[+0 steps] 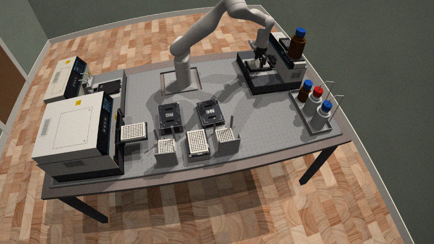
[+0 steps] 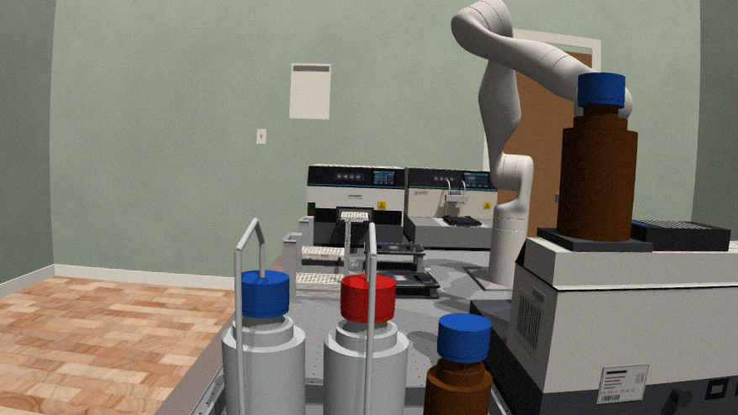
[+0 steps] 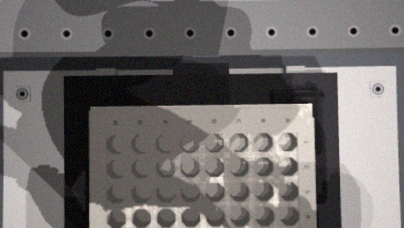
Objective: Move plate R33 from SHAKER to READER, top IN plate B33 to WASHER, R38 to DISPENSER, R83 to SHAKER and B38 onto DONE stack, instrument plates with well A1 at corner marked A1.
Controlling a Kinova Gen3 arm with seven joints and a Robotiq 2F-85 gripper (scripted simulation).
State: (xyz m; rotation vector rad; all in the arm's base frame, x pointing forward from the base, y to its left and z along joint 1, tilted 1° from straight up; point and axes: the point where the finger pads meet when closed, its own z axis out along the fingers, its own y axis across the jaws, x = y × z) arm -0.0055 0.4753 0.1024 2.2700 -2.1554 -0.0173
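Right now my hand is 2 cm above the dispenser nest. Round my hand: recovery nest N6: 29 cm ahead, 35 cm to the right, 7 cm below; bottle tray: 36 cm ahead, 24 cm to the left, 10 cm below; brown bottle: 10 cm ahead, 18 cm to the left, 19 cm above.
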